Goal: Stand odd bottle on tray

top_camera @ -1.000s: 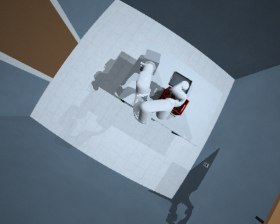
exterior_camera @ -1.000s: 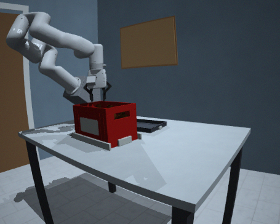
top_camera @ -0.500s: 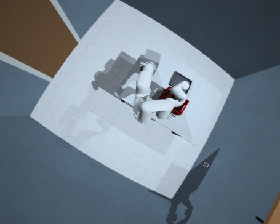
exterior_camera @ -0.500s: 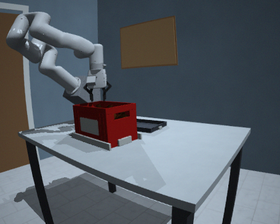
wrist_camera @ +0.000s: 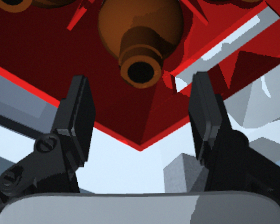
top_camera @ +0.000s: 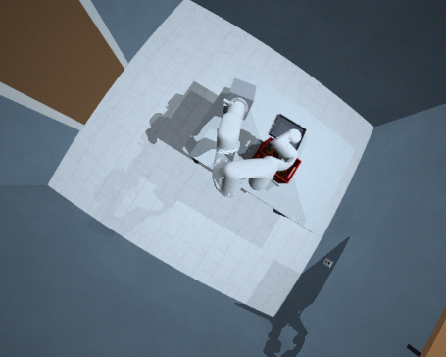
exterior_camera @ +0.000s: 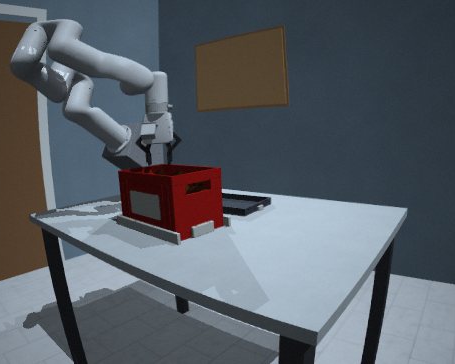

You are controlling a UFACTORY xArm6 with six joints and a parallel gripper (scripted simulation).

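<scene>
The glass bottle is 110 mm below my hand. From my hand the other things lie so: red crate 110 mm below, 80 mm ahead, 60 mm to the right; dark tray 230 mm to the left, 190 mm below, 120 mm ahead.
</scene>
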